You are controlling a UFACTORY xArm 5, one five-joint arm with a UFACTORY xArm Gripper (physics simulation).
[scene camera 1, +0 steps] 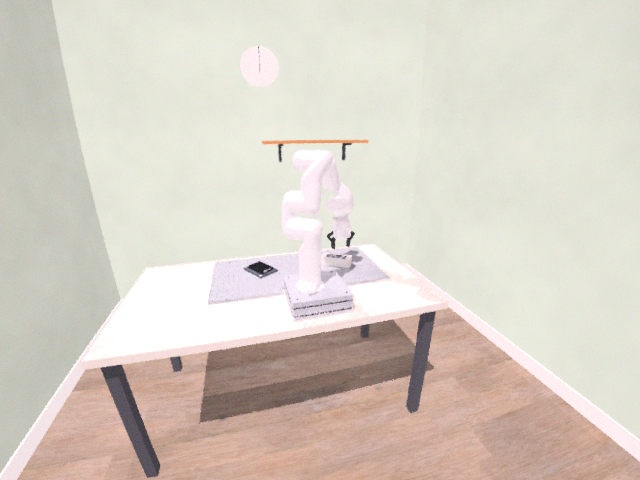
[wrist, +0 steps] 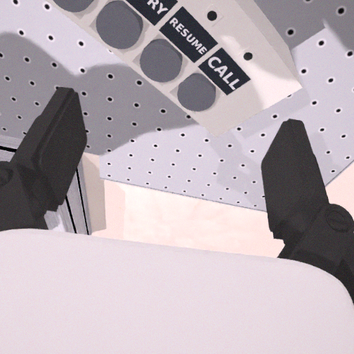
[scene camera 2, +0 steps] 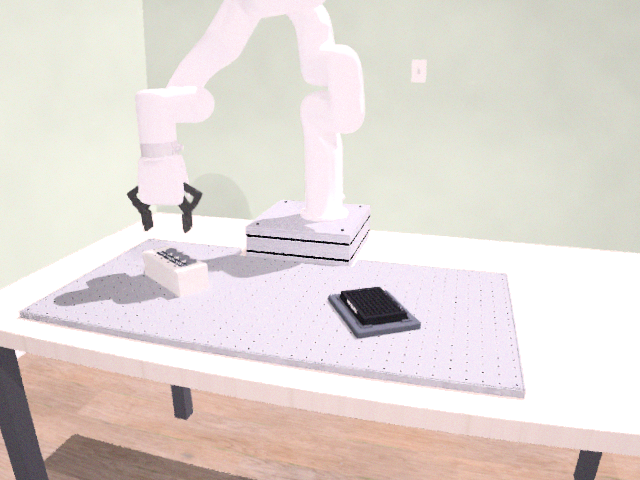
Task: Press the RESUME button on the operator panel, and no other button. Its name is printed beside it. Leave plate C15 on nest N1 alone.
Scene:
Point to a dark grey nest N1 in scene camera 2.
348, 317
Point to a black plate C15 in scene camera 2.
372, 305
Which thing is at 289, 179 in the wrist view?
The gripper.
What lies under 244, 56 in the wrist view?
An operator panel.

